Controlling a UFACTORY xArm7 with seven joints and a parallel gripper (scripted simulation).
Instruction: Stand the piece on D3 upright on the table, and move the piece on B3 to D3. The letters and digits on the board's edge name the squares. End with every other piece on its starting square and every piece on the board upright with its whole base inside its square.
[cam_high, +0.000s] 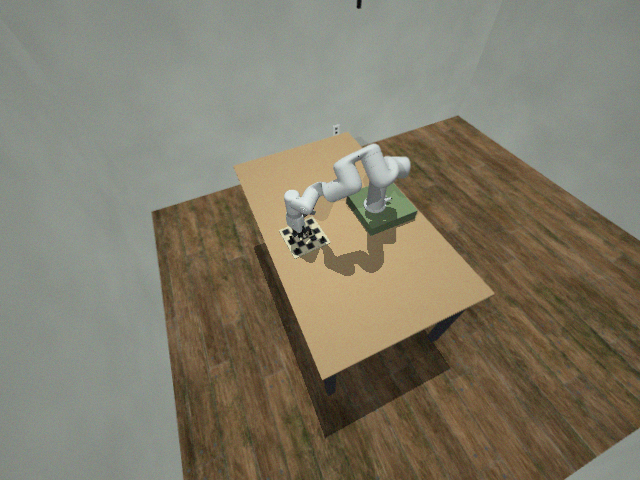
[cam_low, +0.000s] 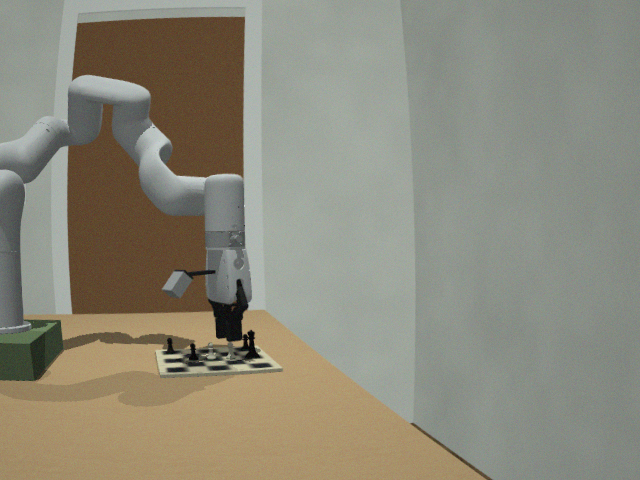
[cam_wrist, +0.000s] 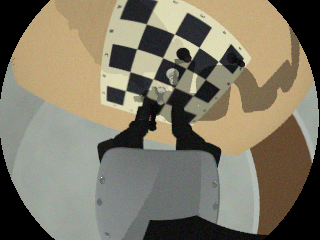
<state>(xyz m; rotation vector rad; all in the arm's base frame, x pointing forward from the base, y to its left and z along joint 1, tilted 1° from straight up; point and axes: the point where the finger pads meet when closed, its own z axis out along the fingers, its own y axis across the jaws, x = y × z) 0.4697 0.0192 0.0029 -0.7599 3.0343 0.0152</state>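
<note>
Right now my hand is 40 mm short of the tall black piece, 10 mm to the right of it and 30 mm above it. Also, from my hand: small chessboard 30 mm behind, 10 mm to the right, 60 mm below.
</note>
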